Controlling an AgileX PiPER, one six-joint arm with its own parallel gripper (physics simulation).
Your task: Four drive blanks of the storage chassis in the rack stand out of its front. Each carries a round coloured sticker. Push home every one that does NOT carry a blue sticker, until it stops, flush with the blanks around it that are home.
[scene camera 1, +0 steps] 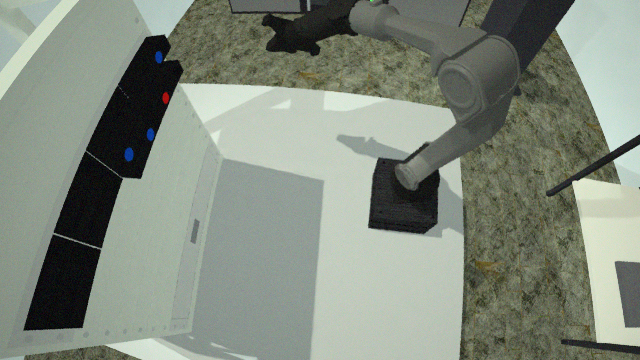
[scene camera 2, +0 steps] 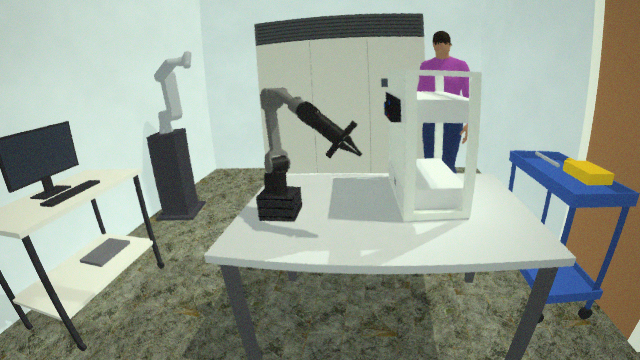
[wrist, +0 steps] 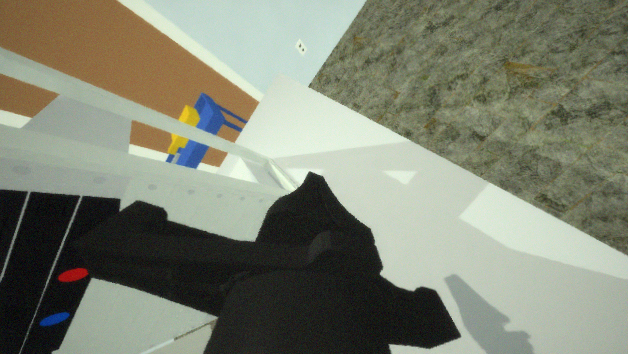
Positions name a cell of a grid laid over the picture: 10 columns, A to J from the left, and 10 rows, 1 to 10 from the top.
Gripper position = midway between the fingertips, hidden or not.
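Observation:
Scene camera 1 shows my gripper (scene camera 1: E2). Scene camera 2 shows a white rack (scene camera 2: G6) and also my gripper (scene camera 2: F5). The wrist view shows both again: my gripper (wrist: E6) and the white rack (wrist: B5).

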